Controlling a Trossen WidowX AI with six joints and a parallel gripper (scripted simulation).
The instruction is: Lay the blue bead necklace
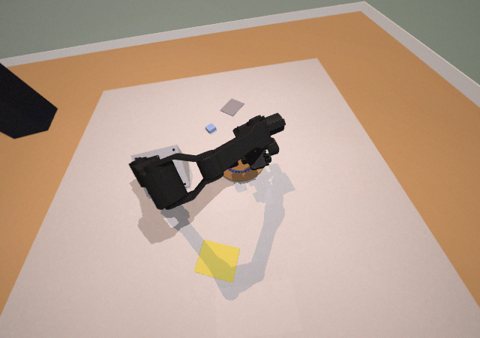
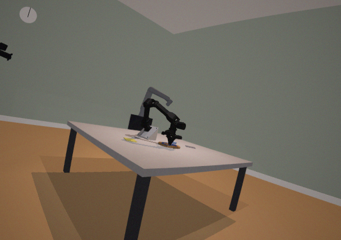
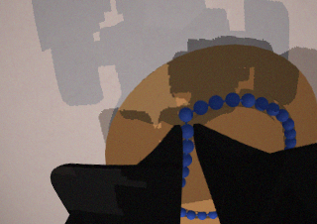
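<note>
My gripper tip is now 40 mm to the right of the round bead board, 30 mm past it and 10 mm above it. From my gripper tip the other things lie so: yellow square patch (280 mm to the right, 200 mm behind, 10 mm below); then flat grey tile (350 mm to the left, 10 mm below, 10 mm ahead); then light blue cube (240 mm to the left, 120 mm behind, 10 mm below).
</note>
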